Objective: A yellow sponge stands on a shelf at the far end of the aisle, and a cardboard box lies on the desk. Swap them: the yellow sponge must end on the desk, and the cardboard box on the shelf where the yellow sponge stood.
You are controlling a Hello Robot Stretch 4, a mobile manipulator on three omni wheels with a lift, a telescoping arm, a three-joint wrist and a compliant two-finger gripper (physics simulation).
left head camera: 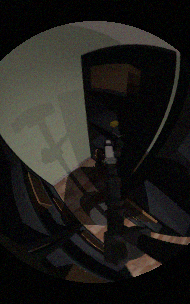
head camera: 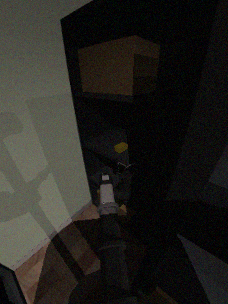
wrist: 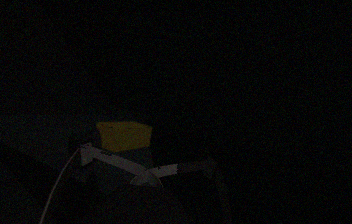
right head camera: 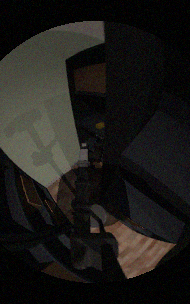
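Seen in the pictures: gripper, fingertip midpoint: (left head camera: 118, 130) (head camera: 127, 158) (wrist: 151, 147) (right head camera: 102, 132); robot's base, link origin: (left head camera: 102, 212) (right head camera: 93, 214).
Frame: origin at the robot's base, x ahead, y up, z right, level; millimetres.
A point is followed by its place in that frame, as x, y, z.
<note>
The yellow sponge (head camera: 121, 147) @(961, 1007, 148) (left head camera: 114, 123) @(967, 999, 154) (right head camera: 100, 125) @(963, 998, 157) (wrist: 124, 136) @(952, 992, 147) stands on a dark shelf (head camera: 102, 139) @(1218, 963, 0) in the shelf unit at the far end. My gripper (head camera: 125, 166) (wrist: 151, 147) @(780, 1020, 159) is open, its two fingers spread, with nothing between them. In the head view it is just in front of and below the sponge. In the wrist view the sponge is beyond the fingers, nearer the left finger and left of the middle. The picture is very dark, and the right finger is faint. The desk and the cardboard box on it cannot be made out.
A large brown box (head camera: 107, 67) @(936, 1566, 61) (left head camera: 109, 78) @(935, 1532, 61) (right head camera: 90, 78) @(930, 1550, 66) stands on a higher shelf above the sponge. A pale wall (head camera: 35, 100) @(1020, 1401, -436) runs along the left of the shelf unit. A tall dark panel (right head camera: 132, 90) @(182, 1515, 114) rises at the right, close to the arm.
</note>
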